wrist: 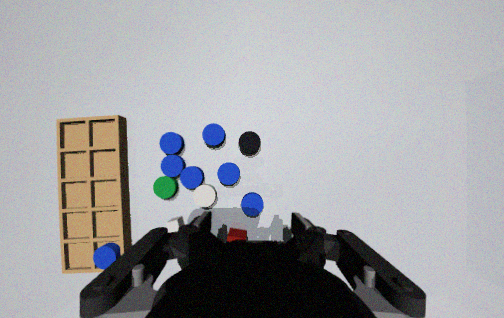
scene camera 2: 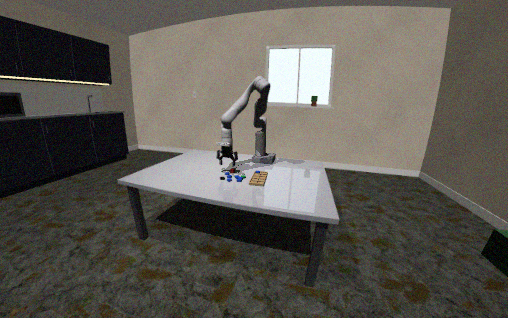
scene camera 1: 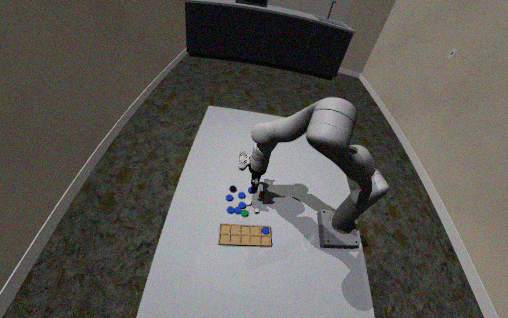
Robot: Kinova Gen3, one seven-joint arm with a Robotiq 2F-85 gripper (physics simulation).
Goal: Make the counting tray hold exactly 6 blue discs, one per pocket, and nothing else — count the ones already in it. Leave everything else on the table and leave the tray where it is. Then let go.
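Note:
The wooden counting tray (scene camera 1: pixel 220 235) (scene camera 2: pixel 251 181) (wrist: pixel 90 195) has two rows of pockets. One blue disc (scene camera 1: pixel 265 230) (scene camera 2: pixel 258 172) (wrist: pixel 106 256) is in a corner pocket; the other pockets are empty. Several loose blue discs lie beside the tray: one (wrist: pixel 171 143) and another (wrist: pixel 172 165) are close together, a third (wrist: pixel 192 177) is near them, and others (wrist: pixel 214 134) (wrist: pixel 228 174) lie farther off. The loose blue disc (scene camera 1: pixel 250 190) (wrist: pixel 252 204) nearest the fingers is just ahead of them in the wrist view. My gripper (scene camera 1: pixel 254 189) (scene camera 2: pixel 227 163) (wrist: pixel 251 220) is open and empty above the table.
A green disc (scene camera 1: pixel 244 213) (wrist: pixel 165 187) and white disc (wrist: pixel 205 195) lie near the blue group. A black disc (scene camera 1: pixel 233 189) (wrist: pixel 249 143) is at its far side. A red cube (scene camera 1: pixel 261 195) (wrist: pixel 237 234) is below the gripper, partly hidden; a small white cube (scene camera 1: pixel 257 210) (wrist: pixel 175 224) is nearer the tray.

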